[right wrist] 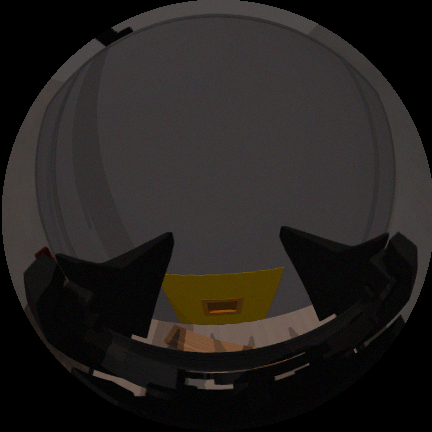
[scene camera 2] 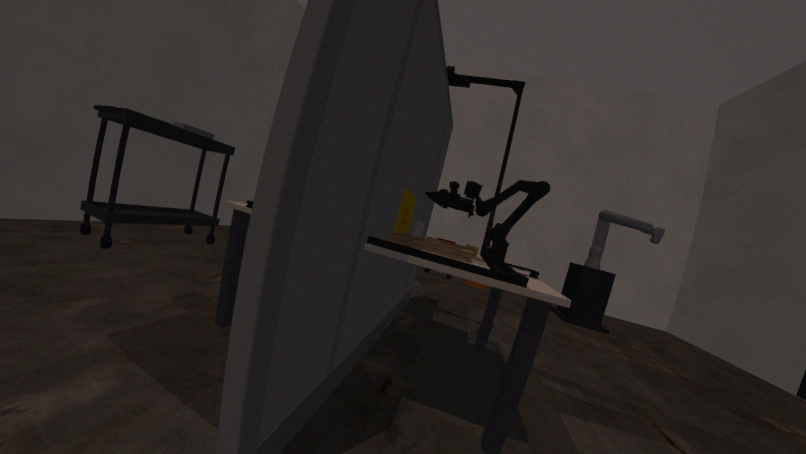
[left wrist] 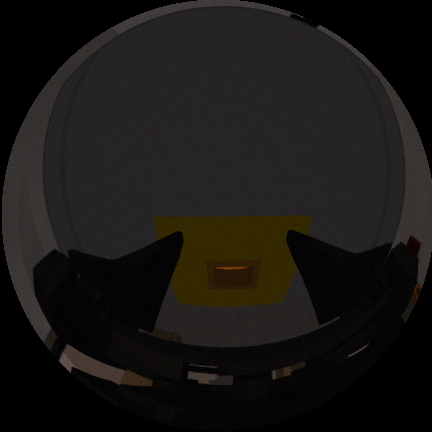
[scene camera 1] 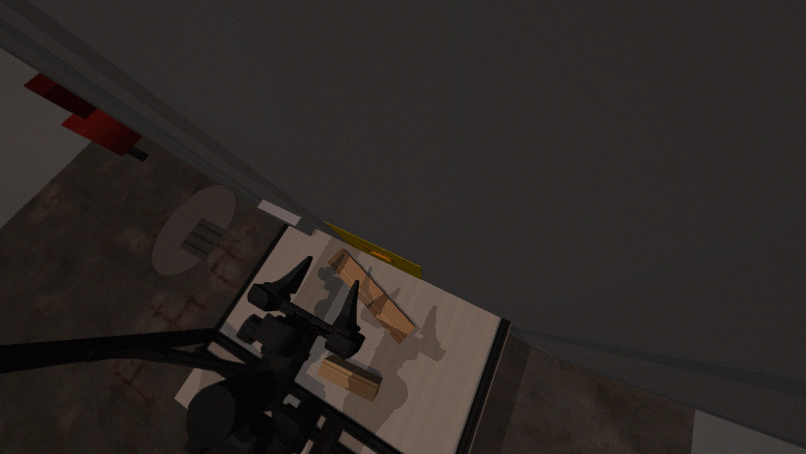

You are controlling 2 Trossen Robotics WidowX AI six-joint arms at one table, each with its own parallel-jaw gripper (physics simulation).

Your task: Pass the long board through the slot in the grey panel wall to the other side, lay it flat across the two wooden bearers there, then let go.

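Places are measured from the left arm's base along level axes (x back, y right, z up), in millimetres.
Where they show: left gripper, fingertip midpoint: (scene camera 2: 426,194) (left wrist: 235,236); right gripper, fingertip midpoint: (right wrist: 227,234) (scene camera 1: 333,268); left arm's base, origin of the base link: (scene camera 2: 495,260); right arm's base, origin of the base link: (scene camera 1: 307,415).
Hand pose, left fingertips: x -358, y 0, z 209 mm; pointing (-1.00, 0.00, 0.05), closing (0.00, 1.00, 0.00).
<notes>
Things, the pixels of their top centre, and the offset from my left fingertips. "spot": a spot on its surface instead. Level surfaces: height alone.
- long wooden board, middle of its top: (right wrist: 227,353) (scene camera 1: 368,292) dx -226, dy -1, dz -189 mm
- slot's orange frame, surface spot: (left wrist: 210,275) spot: dx -72, dy -34, dz -120 mm
- short wooden block, middle of its top: (scene camera 1: 347,379) dx -428, dy -58, dz -165 mm
- right arm's table, its level: dz -228 mm
A long wooden board (scene camera 1: 379,301) (right wrist: 202,342) lies slanted on the table on the right arm's side, near the grey panel wall (scene camera 1: 507,140) (scene camera 2: 360,169) (left wrist: 225,125) (right wrist: 225,140). The slot's orange frame (left wrist: 210,275) (right wrist: 205,307) sits in a yellow plate (scene camera 1: 408,267) (scene camera 2: 410,200) (left wrist: 230,235) (right wrist: 185,285). My right gripper (scene camera 1: 333,270) (right wrist: 227,234) is open and empty above the table, beside the board. My left gripper (scene camera 2: 429,195) (left wrist: 235,236) is open and empty, facing the wall. Low wooden pieces (scene camera 2: 437,245), seemingly the bearers, lie below it; they overlap in view.
A short wooden block (scene camera 1: 349,378) lies on the right arm's table (scene camera 1: 462,332), near the arm base. A black post and camera arm (scene camera 2: 510,140) rises behind the left arm. A dark cart (scene camera 2: 163,129) stands beyond the wall. Another pale robot arm (scene camera 2: 626,218) stands apart on a pedestal.
</notes>
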